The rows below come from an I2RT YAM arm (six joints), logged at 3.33 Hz.
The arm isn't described. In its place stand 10 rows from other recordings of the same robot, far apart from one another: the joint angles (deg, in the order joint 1, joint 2, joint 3, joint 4, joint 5, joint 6), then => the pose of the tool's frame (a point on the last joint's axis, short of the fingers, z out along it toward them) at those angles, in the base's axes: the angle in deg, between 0 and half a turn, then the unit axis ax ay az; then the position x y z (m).
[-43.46 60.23 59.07 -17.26 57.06 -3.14] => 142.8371, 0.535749, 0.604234, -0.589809, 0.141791, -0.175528, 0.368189
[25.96 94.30 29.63 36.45 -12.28 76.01] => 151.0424, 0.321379, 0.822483, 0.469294, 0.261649, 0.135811, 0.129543
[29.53 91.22 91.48 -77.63 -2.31 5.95] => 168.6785, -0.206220, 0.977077, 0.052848, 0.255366, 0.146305, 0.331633
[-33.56 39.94 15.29 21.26 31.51 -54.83] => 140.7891, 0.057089, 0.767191, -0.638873, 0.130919, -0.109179, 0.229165
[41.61 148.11 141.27 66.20 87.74 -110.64] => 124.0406, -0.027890, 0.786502, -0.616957, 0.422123, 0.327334, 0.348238
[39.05 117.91 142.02 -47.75 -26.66 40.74] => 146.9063, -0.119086, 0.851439, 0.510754, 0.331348, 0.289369, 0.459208
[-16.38 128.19 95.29 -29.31 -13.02 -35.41] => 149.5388, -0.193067, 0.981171, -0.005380, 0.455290, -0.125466, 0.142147
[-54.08 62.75 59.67 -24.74 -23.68 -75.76] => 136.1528, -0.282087, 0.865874, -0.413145, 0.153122, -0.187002, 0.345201
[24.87 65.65 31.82 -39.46 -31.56 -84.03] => 150.5212, -0.824751, 0.539155, 0.170579, 0.153723, 0.091796, 0.167532
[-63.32 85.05 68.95 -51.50 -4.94 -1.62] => 158.5128, 0.504211, 0.860761, -0.069735, 0.133384, -0.258609, 0.265014
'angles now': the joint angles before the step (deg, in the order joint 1, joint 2, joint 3, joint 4, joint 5, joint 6). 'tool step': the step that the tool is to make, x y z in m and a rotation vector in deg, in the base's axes. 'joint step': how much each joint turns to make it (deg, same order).
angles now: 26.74 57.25 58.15 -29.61 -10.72 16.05
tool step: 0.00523 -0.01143 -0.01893 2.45 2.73 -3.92
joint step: -3.54 -0.83 -4.46 2.82 -1.31 3.20
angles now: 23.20 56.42 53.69 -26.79 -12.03 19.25
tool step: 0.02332 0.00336 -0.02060 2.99 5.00 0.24
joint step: -2.10 5.53 -1.22 3.96 -4.40 2.88
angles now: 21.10 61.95 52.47 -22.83 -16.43 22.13
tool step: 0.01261 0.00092 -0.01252 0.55 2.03 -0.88
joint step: -0.94 3.11 -0.70 2.41 -0.72 1.04
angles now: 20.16 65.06 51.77 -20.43 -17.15 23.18
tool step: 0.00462 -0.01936 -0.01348 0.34 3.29 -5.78
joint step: -4.52 0.09 -2.14 -0.24 0.27 1.90
